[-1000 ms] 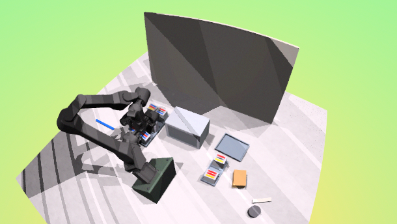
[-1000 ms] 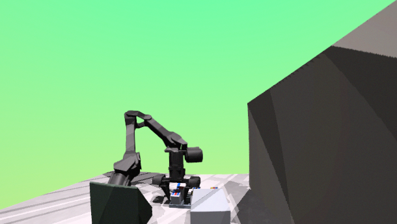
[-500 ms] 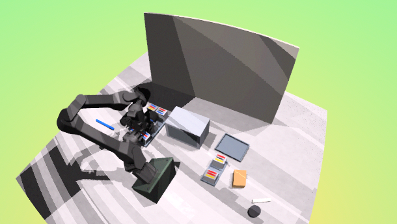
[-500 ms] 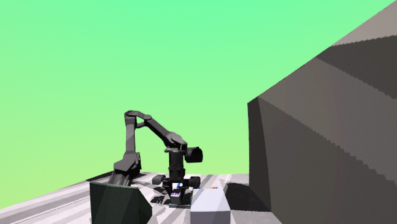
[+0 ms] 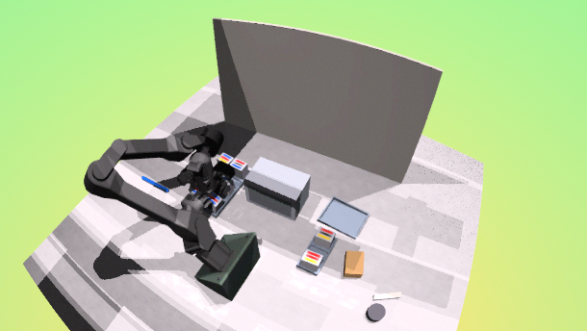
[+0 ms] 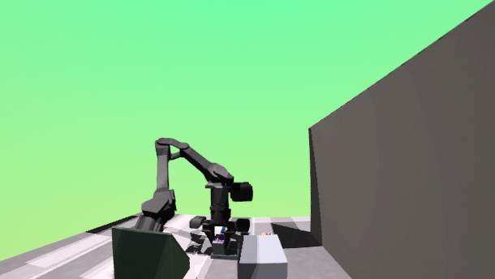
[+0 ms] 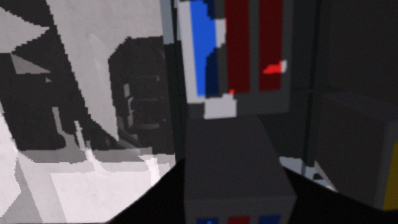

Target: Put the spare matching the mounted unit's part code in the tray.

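The grey-blue tray lies 12 cm ahead of my gripper tip, 37 cm to the right of it and 2 cm below it. The rest, counted from my gripper tip: blue stick (1 cm behind, 25 cm to the left, 2 cm below); then mounted unit (11 cm ahead, 15 cm to the right, 3 cm above); then grey wall (35 cm ahead, 17 cm to the right, 20 cm above).
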